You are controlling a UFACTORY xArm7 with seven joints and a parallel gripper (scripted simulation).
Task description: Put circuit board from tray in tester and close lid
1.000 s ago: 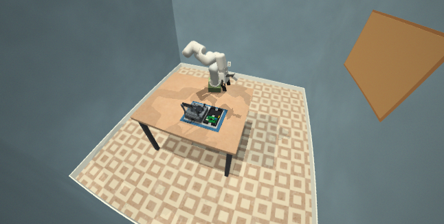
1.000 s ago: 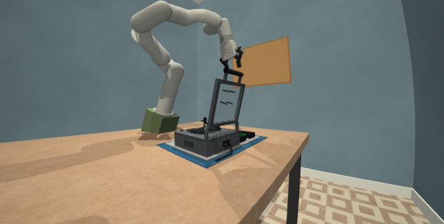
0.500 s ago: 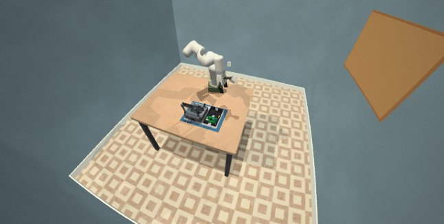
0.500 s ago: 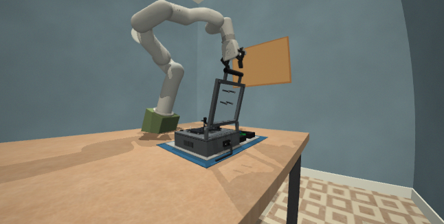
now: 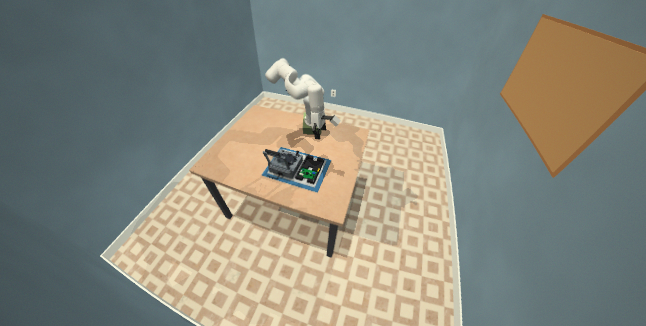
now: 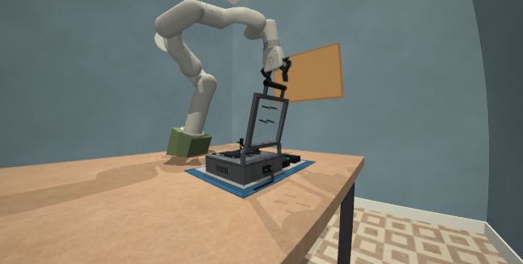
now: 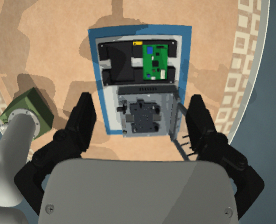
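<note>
The green circuit board is 330 mm below my hand, 60 mm to the right of it and 60 mm ahead of it. The rest, counted from my hand: clear lid (210 mm to the right, 170 mm below, 170 mm ahead); then grey tester (240 mm below, 190 mm to the right, 80 mm ahead).
</note>
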